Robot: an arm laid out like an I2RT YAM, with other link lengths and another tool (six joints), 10 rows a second.
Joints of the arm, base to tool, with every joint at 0 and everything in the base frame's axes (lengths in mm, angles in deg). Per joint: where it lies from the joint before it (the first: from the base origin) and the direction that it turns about. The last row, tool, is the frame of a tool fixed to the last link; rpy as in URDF.
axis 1: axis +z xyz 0 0 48.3
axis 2: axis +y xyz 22.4 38 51
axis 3: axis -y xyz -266.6 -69.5 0
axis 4: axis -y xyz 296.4 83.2 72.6
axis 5: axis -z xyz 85.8 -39.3 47
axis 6: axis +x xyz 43.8 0 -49.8
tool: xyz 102 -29 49 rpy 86.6 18.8 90
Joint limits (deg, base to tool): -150..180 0..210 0..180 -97..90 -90..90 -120..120
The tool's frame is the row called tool.
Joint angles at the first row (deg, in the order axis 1, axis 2, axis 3, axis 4, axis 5, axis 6):
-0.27 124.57 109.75 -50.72 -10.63 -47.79
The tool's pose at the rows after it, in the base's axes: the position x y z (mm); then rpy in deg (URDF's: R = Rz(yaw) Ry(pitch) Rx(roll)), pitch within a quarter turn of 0, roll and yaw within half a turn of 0:
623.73 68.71 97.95 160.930 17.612 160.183
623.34 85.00 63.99 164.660 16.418 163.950
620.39 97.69 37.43 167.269 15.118 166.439
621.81 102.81 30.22 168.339 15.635 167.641
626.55 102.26 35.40 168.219 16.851 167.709
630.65 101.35 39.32 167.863 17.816 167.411
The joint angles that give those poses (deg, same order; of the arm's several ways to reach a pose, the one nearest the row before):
1.43 128.62 111.51 -50.96 -8.40 -50.76
3.33 132.07 111.90 -50.48 -5.93 -52.53
4.84 134.56 111.90 -50.11 -4.16 -53.41
5.48 135.37 111.90 -49.17 -3.16 -54.02
5.41 135.37 112.44 -48.53 -2.96 -54.26
5.30 135.37 112.77 -47.83 -2.96 -54.17

